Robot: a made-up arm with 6 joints. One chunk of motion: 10 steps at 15 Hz.
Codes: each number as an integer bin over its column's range. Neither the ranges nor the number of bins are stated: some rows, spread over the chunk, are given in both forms.
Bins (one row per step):
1: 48 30 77 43 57 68
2: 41 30 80 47 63 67
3: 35 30 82 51 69 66
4: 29 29 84 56 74 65
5: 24 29 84 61 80 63
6: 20 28 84 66 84 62
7: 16 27 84 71 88 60
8: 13 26 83 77 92 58
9: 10 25 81 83 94 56
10: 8 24 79 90 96 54
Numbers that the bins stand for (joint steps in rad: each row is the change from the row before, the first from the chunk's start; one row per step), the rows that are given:
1: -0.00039 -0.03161 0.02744 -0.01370 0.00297 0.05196
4: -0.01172 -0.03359 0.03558 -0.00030 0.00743 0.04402
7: -0.01946 -0.03755 0.03558 0.01515 0.01111 0.03079
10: -0.02423 -0.04348 0.02977 0.03473 0.01321 0.01491
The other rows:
2: -0.00457 -0.03161 0.03093 -0.00958 0.00455 0.04931
3: -0.00814 -0.03161 0.03325 -0.00545 0.00612 0.04667
5: -0.01470 -0.03359 0.03558 0.00485 0.00901 0.03873
6: -0.01708 -0.03557 0.03558 0.01000 0.01006 0.03608
8: -0.02125 -0.03953 0.03441 0.02133 0.01216 0.02549
9: -0.02304 -0.04151 0.03209 0.02752 0.01269 0.02020

